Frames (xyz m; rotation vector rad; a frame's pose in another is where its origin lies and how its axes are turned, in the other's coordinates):
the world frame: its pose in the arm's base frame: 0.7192 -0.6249 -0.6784 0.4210 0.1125 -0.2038
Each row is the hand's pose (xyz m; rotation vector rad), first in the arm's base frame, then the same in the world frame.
Working: the arm's base frame: its pose in the world frame: -0.9100 0.6673 0.3076 -0.4210 -0.1125 0.2038

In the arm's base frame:
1: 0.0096 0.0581 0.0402 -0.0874 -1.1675 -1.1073
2: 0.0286 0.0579 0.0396 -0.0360 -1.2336 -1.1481
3: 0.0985 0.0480 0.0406 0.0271 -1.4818 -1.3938
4: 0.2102 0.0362 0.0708 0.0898 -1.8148 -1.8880
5: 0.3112 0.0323 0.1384 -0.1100 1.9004 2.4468
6: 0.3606 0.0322 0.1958 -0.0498 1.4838 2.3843
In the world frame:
1: -0.9168 0.7370 0.3205 -0.2286 -1.4638 -0.6827
2: -0.8981 0.7408 0.3213 -0.1598 -1.5257 -0.7087
3: -0.8285 0.7477 0.3309 -0.0086 -1.7882 -0.9118
4: -0.7223 0.7735 0.3706 0.2261 -2.1503 -1.3572
5: -0.6335 0.8188 0.4402 0.4450 -2.3238 -1.9659
6: -0.5940 0.8521 0.4956 -0.4451 1.9771 2.1267

